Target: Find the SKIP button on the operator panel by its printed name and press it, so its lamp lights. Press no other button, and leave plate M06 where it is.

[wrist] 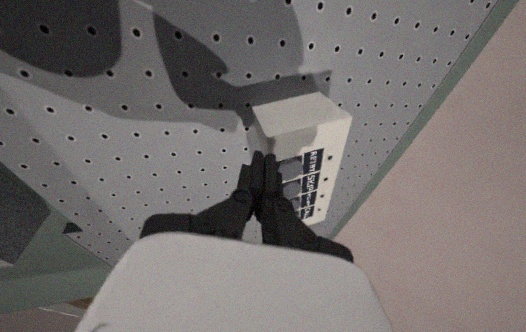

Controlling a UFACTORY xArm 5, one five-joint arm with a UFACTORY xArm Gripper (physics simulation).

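Places are measured from the arm's base along level axes (x ahead, y left, z up), in millimetres.
Pixels of known places: gripper, between the fingertips: (260, 166).
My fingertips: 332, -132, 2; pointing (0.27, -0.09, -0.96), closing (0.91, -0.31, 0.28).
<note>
For each thing: its top centre in the pictures, then the offset to it from my fingertips, as dx, dy, dz. Level surfaces: height alone.
- operator panel, centre of its top: (306, 195) +47, -54, +3
- RETRY, centre of its top: (312, 162) +48, -9, +0
- grey SKIP button, centre of its top: (290, 191) +28, -41, +3
- RETRY button, centre of its top: (290, 171) +25, -11, +3
- perforated grey board, height of its surface: dz -53
The operator panel (334, 131) is a cream box on the perforated board, right of centre in the wrist view. Its dark name strips run down its face; RETRY (313, 161) is uppermost, SKIP (311, 184) below it, and the lower ones are too small or blurred to read surely. The grey SKIP button (291, 189) is beside its name, partly behind the fingers. The lamp beside SKIP (325, 179) looks dark. My gripper (260, 166) is shut and empty, its tips left of the RETRY button (292, 168); contact cannot be judged. Plate M06 cannot be made out.
The perforated grey board (165, 155) spreads behind the panel, with dark shadows across its upper left. A green edge (419, 125) borders it on the right, with pinkish floor (450, 225) beyond. A dark grey flat piece (20, 220) shows at the left edge.
</note>
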